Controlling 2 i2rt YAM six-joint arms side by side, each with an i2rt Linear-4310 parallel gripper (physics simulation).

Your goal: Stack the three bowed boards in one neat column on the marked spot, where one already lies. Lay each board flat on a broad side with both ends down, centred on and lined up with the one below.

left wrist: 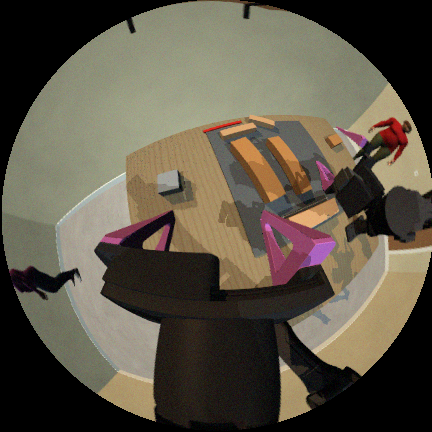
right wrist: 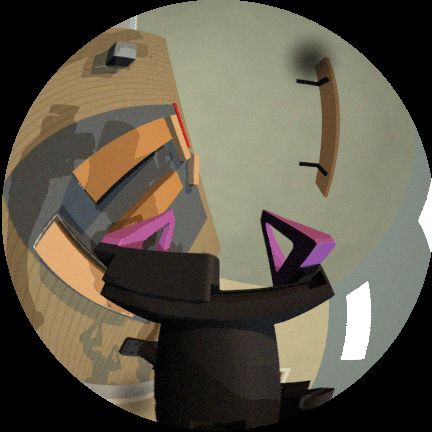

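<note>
Two long orange bowed boards lie side by side on the dark grey mat: one board on the left and another board on the right, its near part behind my finger in the right wrist view. A paler board lies crosswise at the mat's near side, with a thin dark outline along its edge. My left gripper is open and empty, above the table left of the boards. My right gripper is open and empty, near the mat's right side.
A grey block stands on the wooden table. Two small pale blocks and a red strip are at the mat's far end. A small orange block shows near my right fingers.
</note>
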